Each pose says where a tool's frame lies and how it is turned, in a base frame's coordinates. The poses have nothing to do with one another.
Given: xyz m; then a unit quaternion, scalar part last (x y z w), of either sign.
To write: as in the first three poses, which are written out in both.
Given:
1: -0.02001 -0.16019 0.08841 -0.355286 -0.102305 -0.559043 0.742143
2: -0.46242 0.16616 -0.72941 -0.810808 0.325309 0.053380 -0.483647
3: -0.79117 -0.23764 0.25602 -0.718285 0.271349 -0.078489 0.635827
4: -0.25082 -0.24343 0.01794 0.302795 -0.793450 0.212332 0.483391
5: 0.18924 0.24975 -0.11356 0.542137 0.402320 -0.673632 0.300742
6: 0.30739 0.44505 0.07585 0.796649 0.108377 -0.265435 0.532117
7: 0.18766 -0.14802 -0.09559 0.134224 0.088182 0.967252 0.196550
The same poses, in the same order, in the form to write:
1:
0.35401 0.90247 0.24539 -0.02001
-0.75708 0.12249 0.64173 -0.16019
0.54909 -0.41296 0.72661 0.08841
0 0 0 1

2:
0.78265 -0.47589 -0.40123 -0.46242
-0.57916 -0.32052 -0.74956 0.16616
0.22811 0.81902 -0.52647 -0.72941
0 0 0 1

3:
0.84042 -0.29000 0.45782 -0.79117
-0.48962 -0.04419 0.87081 -0.23764
-0.23231 -0.95601 -0.17913 0.25602
0 0 0 1

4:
-0.34930 -0.68578 -0.63851 -0.25082
-0.27523 0.72646 -0.62969 -0.24343
0.89568 -0.04421 -0.44250 0.01794
0 0 0 1

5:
-0.23128 0.84140 -0.48841 0.18924
0.03105 -0.49539 -0.86812 0.24975
-0.97239 -0.21594 0.08845 -0.11356
0 0 0 1

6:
0.83560 0.45516 -0.30758 0.30739
-0.10981 -0.41021 -0.90536 0.44505
-0.53826 0.79029 -0.29279 0.07585
0 0 0 1

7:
-0.88670 -0.35655 0.29432 0.18766
0.40390 -0.90718 0.11782 -0.14802
0.22499 0.22335 0.94842 -0.09559
0 0 0 1

